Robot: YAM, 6 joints.
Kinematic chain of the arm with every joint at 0, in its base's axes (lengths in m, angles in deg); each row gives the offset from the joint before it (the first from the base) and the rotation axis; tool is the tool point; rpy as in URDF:
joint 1: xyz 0 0 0.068 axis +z
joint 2: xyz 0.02 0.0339 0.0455 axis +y
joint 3: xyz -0.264 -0.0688 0 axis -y
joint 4: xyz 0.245 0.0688 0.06 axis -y
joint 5: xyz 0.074 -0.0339 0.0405 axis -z
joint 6: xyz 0.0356 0 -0.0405 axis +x
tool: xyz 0 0 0 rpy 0 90 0
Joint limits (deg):
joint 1: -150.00..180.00
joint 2: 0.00..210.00
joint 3: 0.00..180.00
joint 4: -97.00..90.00
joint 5: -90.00..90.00
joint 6: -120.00..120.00
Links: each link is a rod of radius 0.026 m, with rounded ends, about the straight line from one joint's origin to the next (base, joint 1, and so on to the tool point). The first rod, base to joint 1, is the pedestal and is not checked.
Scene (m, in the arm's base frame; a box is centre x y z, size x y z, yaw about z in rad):
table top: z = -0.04
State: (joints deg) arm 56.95 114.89 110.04 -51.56 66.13 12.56
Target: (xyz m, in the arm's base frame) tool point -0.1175 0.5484 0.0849
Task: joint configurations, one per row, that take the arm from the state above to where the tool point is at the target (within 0.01 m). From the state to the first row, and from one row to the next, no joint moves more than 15 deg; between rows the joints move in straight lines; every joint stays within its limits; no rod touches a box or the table.
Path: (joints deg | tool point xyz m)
1: 68.99 125.25 114.90 -45.92 63.73 12.56 | 0.1997 0.4310 0.2695
2: 81.04 135.61 119.76 -40.27 61.33 12.56 | 0.1105 0.5004 0.2134
3: 93.08 145.97 124.62 -34.63 58.92 12.56 | 0.0014 0.5414 0.1514
4: 105.13 156.33 129.48 -28.98 56.52 12.56 | -0.1175 0.5484 0.0849

